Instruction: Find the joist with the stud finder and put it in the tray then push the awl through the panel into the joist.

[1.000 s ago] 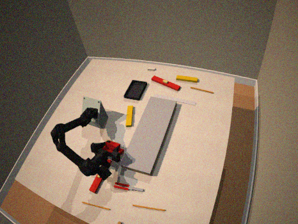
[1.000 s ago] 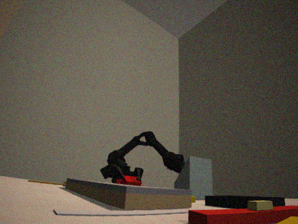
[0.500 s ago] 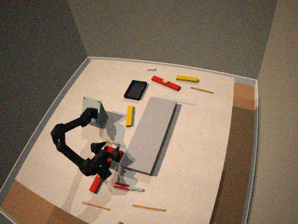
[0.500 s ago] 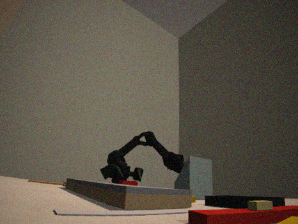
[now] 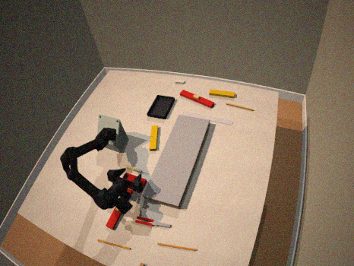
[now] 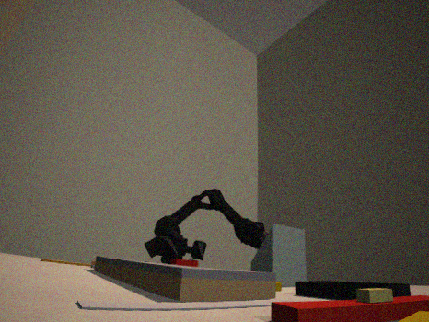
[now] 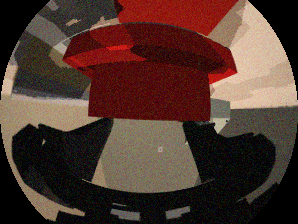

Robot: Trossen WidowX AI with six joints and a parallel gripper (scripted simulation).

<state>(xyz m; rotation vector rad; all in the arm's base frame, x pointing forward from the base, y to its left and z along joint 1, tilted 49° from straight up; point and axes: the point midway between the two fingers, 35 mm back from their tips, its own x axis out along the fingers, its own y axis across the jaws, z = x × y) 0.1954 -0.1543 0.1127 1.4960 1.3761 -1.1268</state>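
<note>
Now: gripper tip 3 cm to the left of the stud finder, 2 cm past it and 2 cm above it. Round my gripper tip: black tray 48 cm to the left, 5 cm below, 5 cm behind; awl 6 cm below, 4 cm to the left.
</note>
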